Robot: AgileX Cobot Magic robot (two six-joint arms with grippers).
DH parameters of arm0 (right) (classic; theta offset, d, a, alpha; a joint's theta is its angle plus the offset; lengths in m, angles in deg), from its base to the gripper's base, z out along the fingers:
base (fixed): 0 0 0 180
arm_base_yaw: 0 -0.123 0 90
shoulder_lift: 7.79 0 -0.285 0
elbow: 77.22 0 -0.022 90
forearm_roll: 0 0.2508 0 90
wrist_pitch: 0 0 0.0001 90
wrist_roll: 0 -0.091 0 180
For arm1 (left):
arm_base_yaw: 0 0.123 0 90
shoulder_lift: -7.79 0 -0.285 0
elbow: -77.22 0 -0.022 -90
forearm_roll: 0 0.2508 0 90
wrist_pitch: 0 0 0.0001 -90
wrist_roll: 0 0.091 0 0
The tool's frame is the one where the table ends.
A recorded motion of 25 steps. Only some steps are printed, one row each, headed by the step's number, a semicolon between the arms.
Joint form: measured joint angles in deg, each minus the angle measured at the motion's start. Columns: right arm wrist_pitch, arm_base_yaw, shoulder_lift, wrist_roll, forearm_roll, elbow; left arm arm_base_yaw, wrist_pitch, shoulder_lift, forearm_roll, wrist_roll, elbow.
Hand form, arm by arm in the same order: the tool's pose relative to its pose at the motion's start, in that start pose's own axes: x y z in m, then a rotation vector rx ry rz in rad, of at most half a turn. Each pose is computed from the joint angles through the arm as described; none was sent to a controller.
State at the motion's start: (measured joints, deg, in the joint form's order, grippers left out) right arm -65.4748 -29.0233 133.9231 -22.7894 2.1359 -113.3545; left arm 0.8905 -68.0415 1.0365 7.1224 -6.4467 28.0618
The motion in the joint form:
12: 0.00 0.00 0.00 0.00 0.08 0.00; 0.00 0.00 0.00 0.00 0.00 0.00
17: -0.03 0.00 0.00 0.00 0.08 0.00; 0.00 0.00 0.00 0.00 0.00 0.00
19: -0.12 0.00 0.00 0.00 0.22 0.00; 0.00 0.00 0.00 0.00 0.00 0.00
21: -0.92 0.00 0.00 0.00 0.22 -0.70; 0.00 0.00 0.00 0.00 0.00 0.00
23: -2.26 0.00 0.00 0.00 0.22 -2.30; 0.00 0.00 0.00 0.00 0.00 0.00
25: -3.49 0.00 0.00 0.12 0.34 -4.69; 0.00 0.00 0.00 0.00 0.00 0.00
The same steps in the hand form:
12: 0.0000 0.0001 0.0000 -0.0012 0.0005 0.0006; 0.0000 0.0000 0.0000 0.0000 0.0000 0.0000
17: 0.0001 0.0001 0.0000 -0.0010 0.0010 0.0006; 0.0000 0.0000 0.0000 0.0000 0.0000 0.0000
19: 0.0003 0.0002 0.0000 -0.0024 0.0033 0.0016; 0.0000 0.0000 0.0000 0.0000 0.0000 0.0000
21: -0.0004 0.0007 -0.0029 -0.0019 0.0050 0.0011; 0.0000 0.0000 0.0000 0.0000 0.0000 0.0000
23: -0.0027 0.0019 -0.0096 -0.0041 0.0010 0.0001; 0.0000 0.0000 0.0000 0.0000 0.0000 0.0000
25: -0.0068 0.0044 -0.0197 -0.0143 -0.0167 -0.0028; 0.0000 0.0000 0.0000 0.0000 0.0000 0.0000

